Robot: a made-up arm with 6 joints.
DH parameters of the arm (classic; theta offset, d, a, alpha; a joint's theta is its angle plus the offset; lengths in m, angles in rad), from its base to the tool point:
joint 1: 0 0.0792 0 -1.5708
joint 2: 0.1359 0 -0.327 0
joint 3: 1.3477 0 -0.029 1.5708
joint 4: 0 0.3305 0 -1.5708
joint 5: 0 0 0 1.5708
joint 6: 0 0.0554 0 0
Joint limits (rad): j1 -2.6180..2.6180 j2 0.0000..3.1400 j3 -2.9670..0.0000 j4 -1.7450..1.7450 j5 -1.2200..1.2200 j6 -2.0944..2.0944
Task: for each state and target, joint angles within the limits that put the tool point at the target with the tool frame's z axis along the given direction. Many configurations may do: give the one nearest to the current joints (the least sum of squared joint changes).
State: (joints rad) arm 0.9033 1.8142 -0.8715 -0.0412 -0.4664 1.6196
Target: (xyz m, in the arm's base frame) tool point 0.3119 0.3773 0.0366 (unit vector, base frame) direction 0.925 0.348 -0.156
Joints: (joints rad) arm 0.9415 2.2434 -1.1692 0.7330 -0.9459 1.6196
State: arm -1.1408 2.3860 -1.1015 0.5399 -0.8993 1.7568
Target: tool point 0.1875 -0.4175 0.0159 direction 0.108 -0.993 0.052
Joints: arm -1.1066 2.2609 -1.0359 0.3799 -1.2180 1.7568
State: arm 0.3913 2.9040 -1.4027 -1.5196 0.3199 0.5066
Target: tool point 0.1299 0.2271 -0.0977 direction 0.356 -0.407 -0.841
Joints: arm 1.1552 2.3432 -0.6431 -1.1956 0.5548 0.5066
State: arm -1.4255 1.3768 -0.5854 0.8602 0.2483 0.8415
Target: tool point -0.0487 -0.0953 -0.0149 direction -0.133 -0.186 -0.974
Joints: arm -2.0234 1.9472 -0.0021 0.0776 -0.5158 0.8415
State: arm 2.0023 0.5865 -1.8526 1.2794 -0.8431 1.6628
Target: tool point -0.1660 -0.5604 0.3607 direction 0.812 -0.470 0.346
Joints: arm 1.1947 0.0019 -2.2542 1.7212 -1.2182 1.6628
